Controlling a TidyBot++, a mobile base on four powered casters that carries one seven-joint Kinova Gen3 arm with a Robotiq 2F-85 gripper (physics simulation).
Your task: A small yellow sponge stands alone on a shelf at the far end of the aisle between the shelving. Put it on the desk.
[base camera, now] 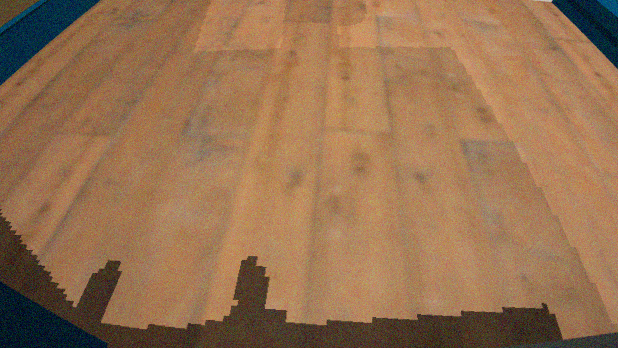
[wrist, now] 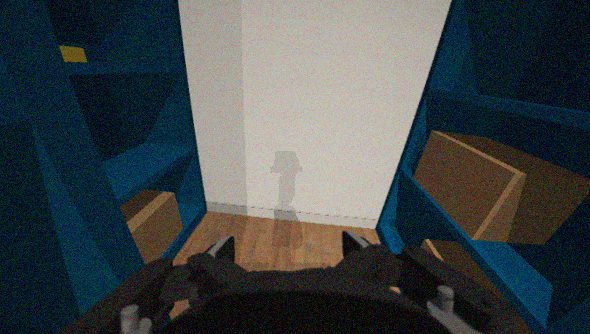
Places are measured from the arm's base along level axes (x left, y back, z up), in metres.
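Pixels of known places: gripper, fingertip midpoint: [wrist: 289, 246].
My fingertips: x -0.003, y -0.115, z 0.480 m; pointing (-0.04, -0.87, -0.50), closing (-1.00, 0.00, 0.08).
Note:
Behind a point stands the place of what it marks.
A small yellow sponge [wrist: 74, 54] @(x 0.682, y -0.719, z 0.617 m) shows at the upper left of the wrist view, on a shelf of the blue shelving on the left. Its lower edge meets the shelf board. My gripper [wrist: 289, 246] @(x -0.003, y -0.115, z 0.480 m) is open and empty, low in the wrist view, pointing down the aisle; the sponge is well to its left and farther off. The sponge does not show in the base camera view. The desk does not show in either view.
Blue shelving stands on both sides of the aisle. Brown boxes [wrist: 467, 185] @(x -0.697, y -0.545, z 0.288 m) [wrist: 159, 227] @(x 0.600, y -0.756, z -0.155 m) sit on its right and left shelves. A pale wall [wrist: 325, 110] @(x -0.245, y -1.094, z 0.419 m) closes the far end. Shadows fall on the wooden floor [base camera: 320, 175] @(x -0.032, y -0.399, z -0.396 m).

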